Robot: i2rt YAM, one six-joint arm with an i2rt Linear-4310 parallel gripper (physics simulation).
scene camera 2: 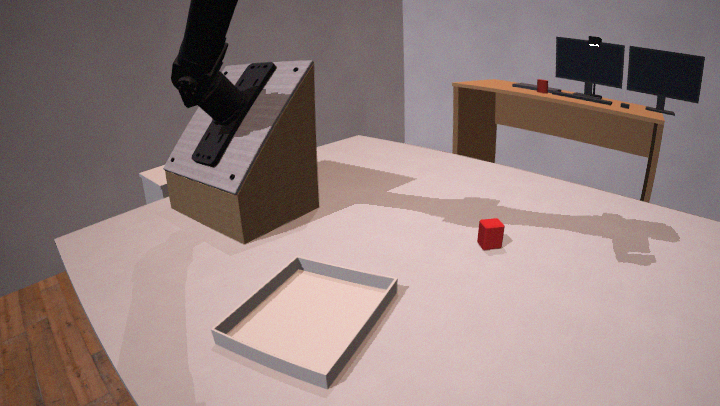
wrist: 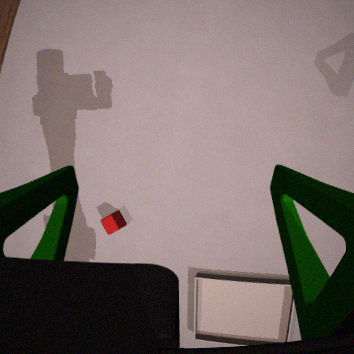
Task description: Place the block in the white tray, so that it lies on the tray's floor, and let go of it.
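Seen in the pictures: gripper, between the fingertips: [wrist: 173,176]; arm's base, origin of its link: [scene camera 2: 234,112].
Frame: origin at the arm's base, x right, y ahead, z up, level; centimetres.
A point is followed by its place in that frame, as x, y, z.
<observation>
A red block [scene camera 2: 490,234] {-9.3, 40.0, -14.5} [wrist: 113,222] {-9.9, 40.3, -13.4} stands on the table, apart from the tray. In the wrist view it is at the lower left, just right of the left fingertip. The white tray [scene camera 2: 270,357] {23.6, 32.6, -15.4} [wrist: 240,278] {13.4, 36.1, -16.0} has low walls and holds nothing; in the wrist view it shows at the bottom right, partly hidden by the right finger and the gripper body. My gripper [wrist: 173,176] {6.6, 55.3, 16.3} is wide open with green fingers, high above the table, with nothing between the fingertips. The gripper itself does not show in the scene view.
The arm's base is fixed on a slanted wooden stand [scene camera 2: 282,166] {-0.5, 10.7, -7.8} behind the tray. The arm's shadow falls on the table [scene camera 2: 504,327] {5.8, 48.1, -17.0} past the block. A wooden desk [scene camera 2: 569,132] with two monitors stands in the background. A strip of wooden floor [scene camera 2: 45,342] shows beyond the table's edge.
</observation>
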